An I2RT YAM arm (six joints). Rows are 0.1 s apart.
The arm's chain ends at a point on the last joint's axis. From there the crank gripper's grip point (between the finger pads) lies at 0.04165 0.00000 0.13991 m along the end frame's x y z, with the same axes.
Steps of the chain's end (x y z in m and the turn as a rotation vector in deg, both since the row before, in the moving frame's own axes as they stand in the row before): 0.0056 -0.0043 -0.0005 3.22 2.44 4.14; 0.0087 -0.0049 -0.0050 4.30 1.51 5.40; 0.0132 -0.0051 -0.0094 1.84 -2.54 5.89; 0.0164 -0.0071 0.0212 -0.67 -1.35 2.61; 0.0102 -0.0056 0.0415 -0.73 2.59 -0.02; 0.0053 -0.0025 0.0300 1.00 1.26 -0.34; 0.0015 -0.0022 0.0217 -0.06 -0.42 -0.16
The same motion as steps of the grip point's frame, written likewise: 0.0117 -0.0089 -0.0025 3.22 2.44 4.14; 0.0127 -0.0112 -0.0064 4.30 1.51 5.40; 0.0070 -0.0057 -0.0077 1.84 -2.54 5.89; 0.0130 -0.0036 0.0221 -0.67 -1.35 2.61; 0.0165 -0.0038 0.0395 -0.73 2.59 -0.02; 0.0084 -0.0052 0.0290 1.00 1.26 -0.34; 0.0005 -0.0022 0.0220 -0.06 -0.42 -0.16
